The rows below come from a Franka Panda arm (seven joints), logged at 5 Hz.
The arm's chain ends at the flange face. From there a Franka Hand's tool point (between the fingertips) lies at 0.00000 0.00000 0.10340 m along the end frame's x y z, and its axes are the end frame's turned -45 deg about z.
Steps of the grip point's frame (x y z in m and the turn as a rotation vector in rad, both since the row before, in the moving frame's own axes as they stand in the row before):
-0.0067 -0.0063 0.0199 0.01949 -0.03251 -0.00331
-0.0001 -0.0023 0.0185 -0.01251 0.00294 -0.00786
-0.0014 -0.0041 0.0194 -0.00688 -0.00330 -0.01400
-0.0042 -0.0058 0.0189 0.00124 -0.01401 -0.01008
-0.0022 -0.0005 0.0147 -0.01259 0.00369 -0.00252
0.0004 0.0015 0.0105 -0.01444 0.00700 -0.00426
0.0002 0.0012 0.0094 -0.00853 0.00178 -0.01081
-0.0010 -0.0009 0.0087 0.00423 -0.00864 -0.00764
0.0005 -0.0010 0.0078 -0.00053 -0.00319 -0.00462
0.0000 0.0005 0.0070 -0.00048 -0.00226 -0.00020
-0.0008 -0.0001 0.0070 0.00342 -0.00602 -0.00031
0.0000 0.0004 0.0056 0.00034 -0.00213 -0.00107
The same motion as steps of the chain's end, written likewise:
-0.0054 -0.0007 0.0200 -0.00921 -0.03677 -0.00331
-0.0028 -0.0023 0.0185 -0.00677 0.01092 -0.00786
-0.0042 -0.0027 0.0194 -0.00720 0.00253 -0.01400
-0.0060 -0.0021 0.0189 -0.00903 -0.01078 -0.01008
-0.0031 0.0006 0.0147 -0.00629 0.01151 -0.00252
-0.0002 0.0002 0.0105 -0.00526 0.01516 -0.00426
0.0002 0.0002 0.0094 -0.00477 0.00729 -0.01081
-0.0004 -0.0003 0.0087 -0.00312 -0.00910 -0.00764
-0.0002 -0.0013 0.0078 -0.00263 -0.00188 -0.00462
0.0005 0.0002 0.0070 -0.00194 -0.00126 -0.00020
0.0001 0.0003 0.0070 -0.00184 -0.00668 -0.00031
0.0005 0.0002 0.0056 -0.00127 -0.00175 -0.00107

